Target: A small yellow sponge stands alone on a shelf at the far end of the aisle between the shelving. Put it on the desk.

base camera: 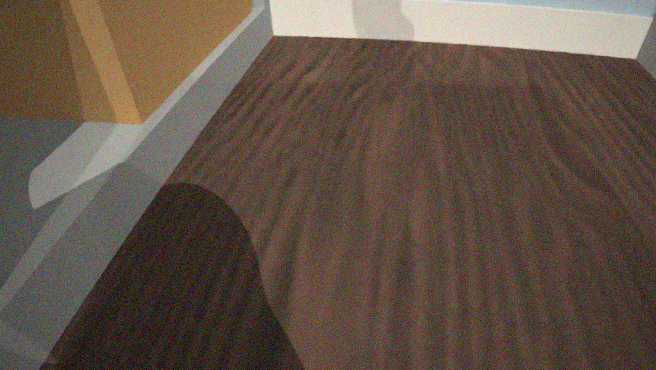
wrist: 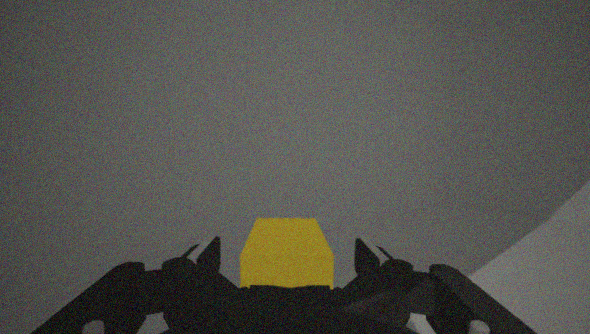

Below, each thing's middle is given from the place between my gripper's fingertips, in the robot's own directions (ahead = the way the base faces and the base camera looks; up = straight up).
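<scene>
You'd find the small yellow sponge (wrist: 287, 252) 40 mm to the left of my hand, 30 mm ahead of it and 30 mm below it.
</scene>
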